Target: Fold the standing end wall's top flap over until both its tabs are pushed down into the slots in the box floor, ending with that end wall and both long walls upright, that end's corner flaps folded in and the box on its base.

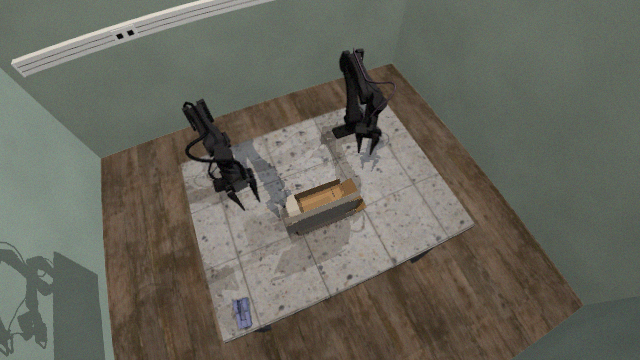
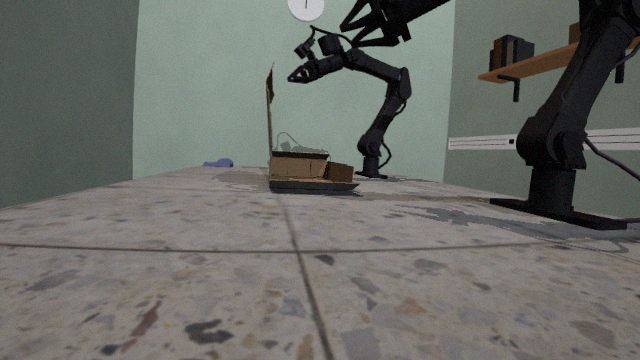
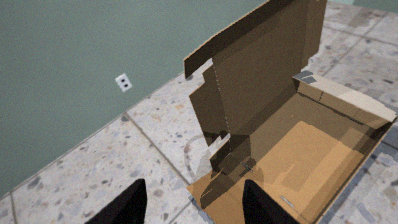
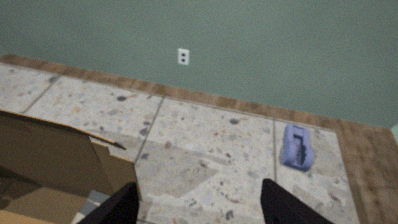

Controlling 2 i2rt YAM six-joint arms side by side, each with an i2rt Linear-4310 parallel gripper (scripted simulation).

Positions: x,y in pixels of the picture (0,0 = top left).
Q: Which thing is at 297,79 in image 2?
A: The right gripper.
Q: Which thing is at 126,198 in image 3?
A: The left gripper.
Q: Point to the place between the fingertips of the left gripper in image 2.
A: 345,37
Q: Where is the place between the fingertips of the right gripper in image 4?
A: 199,190
